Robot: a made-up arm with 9 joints. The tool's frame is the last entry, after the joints. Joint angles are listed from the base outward.
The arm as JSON. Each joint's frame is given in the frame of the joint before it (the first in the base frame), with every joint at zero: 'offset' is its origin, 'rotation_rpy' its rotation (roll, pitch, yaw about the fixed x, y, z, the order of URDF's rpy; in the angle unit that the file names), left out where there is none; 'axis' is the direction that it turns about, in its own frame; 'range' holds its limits. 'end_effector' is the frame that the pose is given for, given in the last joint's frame.
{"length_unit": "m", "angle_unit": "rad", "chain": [
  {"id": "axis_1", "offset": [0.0, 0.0, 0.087], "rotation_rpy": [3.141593, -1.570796, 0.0], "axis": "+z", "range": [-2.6, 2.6]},
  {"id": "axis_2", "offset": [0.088, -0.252, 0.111], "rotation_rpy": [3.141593, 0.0, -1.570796], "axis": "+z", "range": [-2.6, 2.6]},
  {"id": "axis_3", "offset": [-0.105, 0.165, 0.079], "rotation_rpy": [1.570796, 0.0, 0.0], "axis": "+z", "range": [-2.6, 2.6]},
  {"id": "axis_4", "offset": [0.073, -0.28, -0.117], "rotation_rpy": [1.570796, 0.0, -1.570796], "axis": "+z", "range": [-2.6, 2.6]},
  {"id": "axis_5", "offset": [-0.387, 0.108, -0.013], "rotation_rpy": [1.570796, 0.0, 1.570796], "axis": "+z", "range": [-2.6, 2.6]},
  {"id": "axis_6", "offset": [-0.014, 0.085, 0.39], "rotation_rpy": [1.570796, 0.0, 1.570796], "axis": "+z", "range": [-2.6, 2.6]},
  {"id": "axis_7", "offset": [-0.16, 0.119, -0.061], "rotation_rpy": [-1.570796, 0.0, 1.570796], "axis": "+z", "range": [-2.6, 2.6]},
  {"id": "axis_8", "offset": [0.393, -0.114, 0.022], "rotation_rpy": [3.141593, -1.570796, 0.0], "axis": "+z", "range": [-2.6, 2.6]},
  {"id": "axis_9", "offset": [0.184, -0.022, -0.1], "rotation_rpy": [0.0, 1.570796, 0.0], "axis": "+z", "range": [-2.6, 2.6]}
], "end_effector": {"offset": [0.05, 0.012, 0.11], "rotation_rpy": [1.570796, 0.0, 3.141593]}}
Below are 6 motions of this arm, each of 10 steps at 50 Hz.
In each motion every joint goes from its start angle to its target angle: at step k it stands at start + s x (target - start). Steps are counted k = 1, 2, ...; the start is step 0. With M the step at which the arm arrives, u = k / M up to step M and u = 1 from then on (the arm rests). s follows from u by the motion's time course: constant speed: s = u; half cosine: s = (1 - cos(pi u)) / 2; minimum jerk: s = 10 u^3 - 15 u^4 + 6 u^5.
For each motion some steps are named. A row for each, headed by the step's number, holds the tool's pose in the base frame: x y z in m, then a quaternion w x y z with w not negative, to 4 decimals.
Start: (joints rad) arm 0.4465 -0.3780 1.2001 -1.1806 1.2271 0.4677 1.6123 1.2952 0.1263
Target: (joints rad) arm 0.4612 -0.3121 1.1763 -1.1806 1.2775 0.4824 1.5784 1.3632 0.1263
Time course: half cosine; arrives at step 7
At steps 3, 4, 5, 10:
3: -0.1757 1.0575 0.5181 0.0383 -0.0434 -0.9848 -0.1635
4: -0.1634 1.0630 0.5107 0.0444 -0.0529 -0.9858 -0.1529
5: -0.1523 1.0679 0.5037 0.0498 -0.0615 -0.9865 -0.1433
10: -0.1418 1.0722 0.4969 0.0550 -0.0696 -0.9870 -0.1343

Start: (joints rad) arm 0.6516 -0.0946 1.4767 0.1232 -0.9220 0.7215 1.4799 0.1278 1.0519
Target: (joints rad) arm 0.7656 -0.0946 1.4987 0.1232 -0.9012 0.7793 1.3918 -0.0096 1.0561
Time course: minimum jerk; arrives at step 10
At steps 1, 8, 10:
1: -0.0506 0.7964 -0.1306 0.6475 -0.6425 0.4093 0.0200
8: -0.0726 0.7753 -0.0742 0.6667 -0.6719 0.3197 0.0425
10: -0.0736 0.7738 -0.0707 0.6679 -0.6734 0.3138 0.0435

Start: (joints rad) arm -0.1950 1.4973 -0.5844 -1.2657 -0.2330 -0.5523 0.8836 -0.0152 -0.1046
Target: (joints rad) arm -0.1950 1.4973 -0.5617 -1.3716 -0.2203 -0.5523 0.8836 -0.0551 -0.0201
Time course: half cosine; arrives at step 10
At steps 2, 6, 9, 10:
2: 0.3976 -0.5528 0.3618 0.3304 -0.2809 0.2713 -0.8593
6: 0.3687 -0.5554 0.3360 0.3047 -0.2513 0.3097 -0.8649
9: 0.3519 -0.5559 0.3215 0.2890 -0.2339 0.3310 -0.8673
10: 0.3506 -0.5559 0.3204 0.2878 -0.2326 0.3326 -0.8675

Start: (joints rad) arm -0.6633 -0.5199 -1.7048 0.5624 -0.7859 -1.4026 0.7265 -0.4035 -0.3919
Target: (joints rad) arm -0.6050 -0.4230 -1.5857 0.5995 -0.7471 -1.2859 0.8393 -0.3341 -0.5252
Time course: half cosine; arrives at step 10
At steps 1, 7, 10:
1: -0.3455 -0.4102 0.1841 0.0444 0.2470 0.0831 0.9644
7: -0.2589 -0.4731 0.2026 0.0437 -0.2651 -0.1300 -0.9544
10: -0.2334 -0.4876 0.2078 0.0664 -0.2694 -0.1429 -0.9500

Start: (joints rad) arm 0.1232 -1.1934 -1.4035 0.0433 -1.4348 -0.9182 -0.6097 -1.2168 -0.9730
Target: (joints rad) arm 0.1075 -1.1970 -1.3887 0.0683 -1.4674 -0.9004 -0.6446 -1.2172 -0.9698
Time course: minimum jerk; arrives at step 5
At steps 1, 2, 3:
1: 0.1226 -0.0815 -0.5495 0.5319 -0.7565 0.2426 0.2932
2: 0.1304 -0.0847 -0.5461 0.5267 -0.7616 0.2363 0.2945
3: 0.1412 -0.0889 -0.5412 0.5192 -0.7686 0.2274 0.2964

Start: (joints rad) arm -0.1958 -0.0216 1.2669 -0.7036 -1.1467 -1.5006 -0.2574 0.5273 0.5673
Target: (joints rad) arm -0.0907 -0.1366 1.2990 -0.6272 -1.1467 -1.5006 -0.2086 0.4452 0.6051
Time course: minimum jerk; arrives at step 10
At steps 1, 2, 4, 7, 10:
1: 0.1555 1.0956 -0.1888 0.8921 -0.3079 -0.2239 0.2434
2: 0.1556 1.0992 -0.1759 0.8944 -0.3027 -0.2253 0.2401
4: 0.1563 1.1153 -0.1076 0.9061 -0.2749 -0.2322 0.2225
7: 0.1575 1.1329 0.0316 0.9267 -0.2177 -0.2425 0.1871
10: 0.1578 1.1344 0.0757 0.9324 -0.1993 -0.2447 0.1759

